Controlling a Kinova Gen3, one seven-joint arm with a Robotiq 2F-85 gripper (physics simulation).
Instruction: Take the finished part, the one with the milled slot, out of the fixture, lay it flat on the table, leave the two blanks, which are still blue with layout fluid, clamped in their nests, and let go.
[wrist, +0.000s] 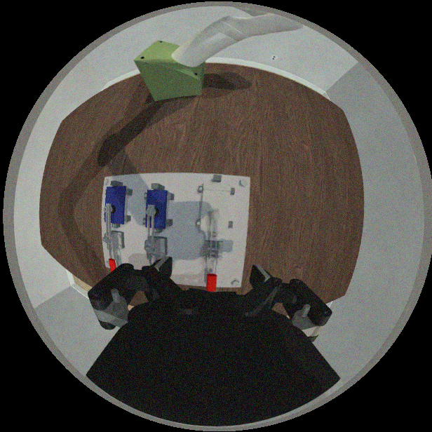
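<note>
The fixture plate (182, 181) lies on the table. Two blue blanks (118, 205) (157, 209) sit in the left and middle nests, with grey clamp arms reaching over them. A pale shape in the right nest, the finished part (219, 202), sits among grey locating blocks and barely stands out from the plate; a thin line crosses it, but the slot is not clear. The right clamp (212, 247) overlaps its lower area in view; whether it presses is unclear. My gripper (211, 270) is open and empty, its fingertips apart on either side of the right clamp's red handle (211, 282) in view.
The dark wood table (300, 175) extends right of and behind the fixture. A green block-shaped object (172, 80) stands at the far edge, with a pale curved arm-like object (215, 40) over it. Another red handle (112, 264) shows at the left clamp, beside my left finger.
</note>
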